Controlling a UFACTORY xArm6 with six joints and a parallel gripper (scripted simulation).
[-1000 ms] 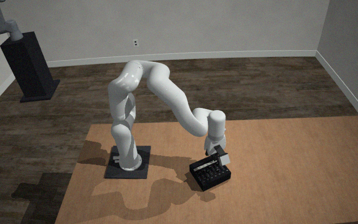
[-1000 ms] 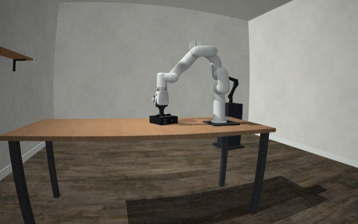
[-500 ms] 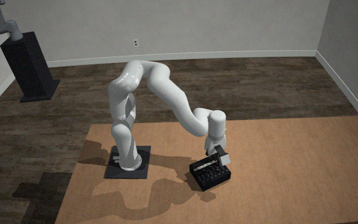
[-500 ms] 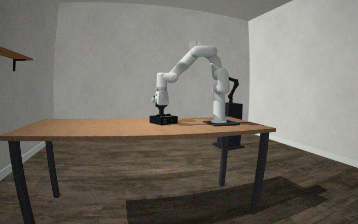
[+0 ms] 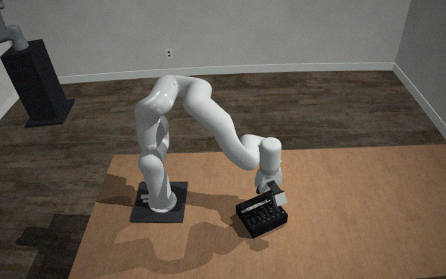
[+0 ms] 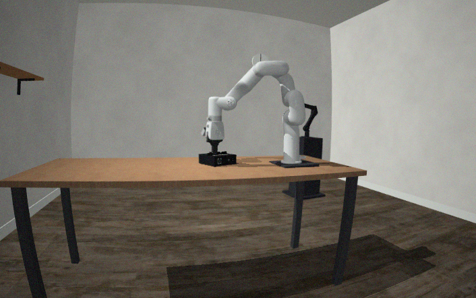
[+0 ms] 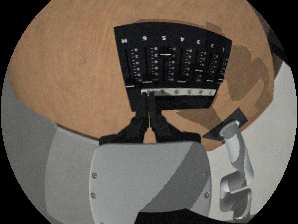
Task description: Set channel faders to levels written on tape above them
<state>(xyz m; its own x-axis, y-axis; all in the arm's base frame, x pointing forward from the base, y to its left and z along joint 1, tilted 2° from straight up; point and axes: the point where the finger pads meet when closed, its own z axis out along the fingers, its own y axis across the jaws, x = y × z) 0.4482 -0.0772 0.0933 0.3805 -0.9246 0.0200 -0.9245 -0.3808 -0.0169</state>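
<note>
The fader is 3 cm ahead of my hand, 1 cm to the right of it and 3 cm below it.
</note>
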